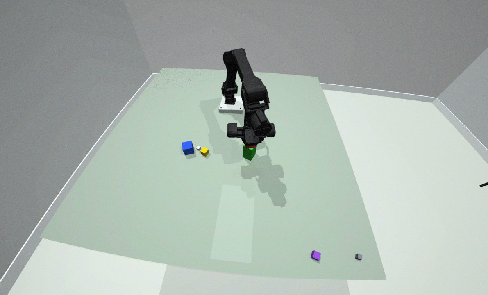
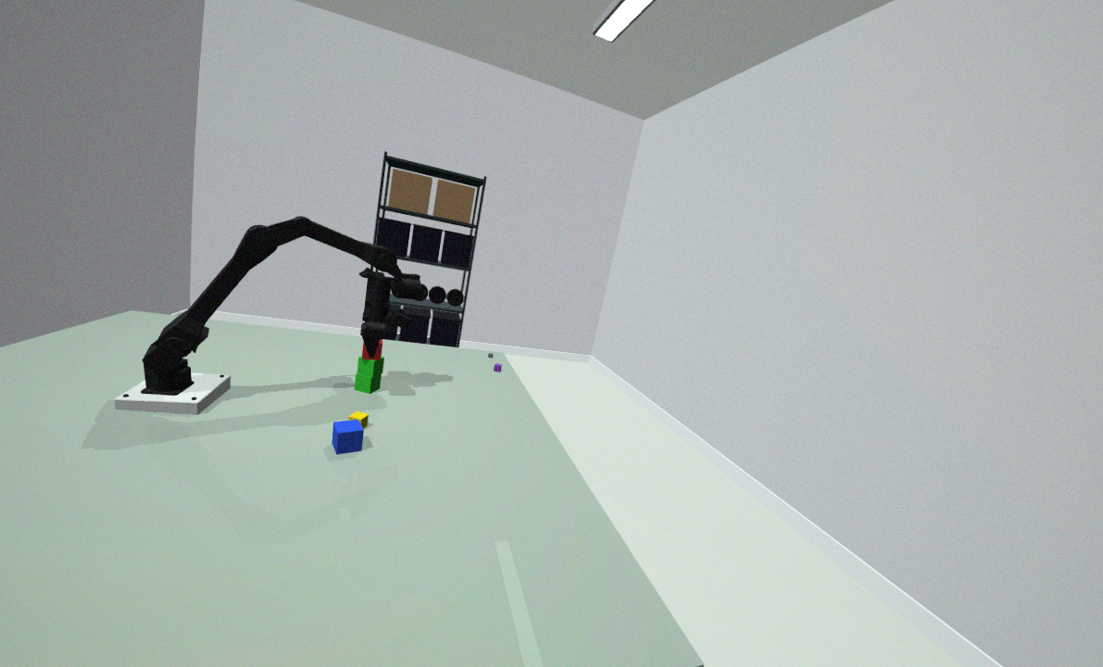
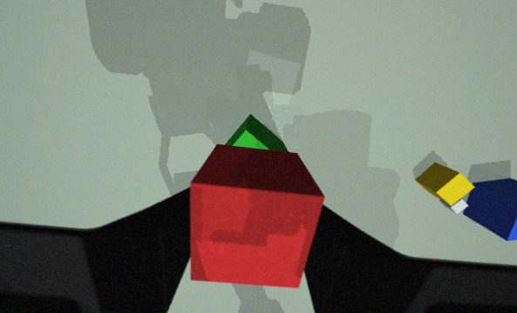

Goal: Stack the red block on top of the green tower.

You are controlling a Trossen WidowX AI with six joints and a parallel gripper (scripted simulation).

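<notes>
Now: gripper tip 20 mm below the red block. The rest, counted from my gripper tip: small yellow block (210 mm to the right, 80 mm below, 20 mm ahead); then blue block (300 mm to the right, 80 mm below, 10 mm ahead); then tiny white cube (250 mm to the right, 90 mm below, 10 mm behind).
</notes>
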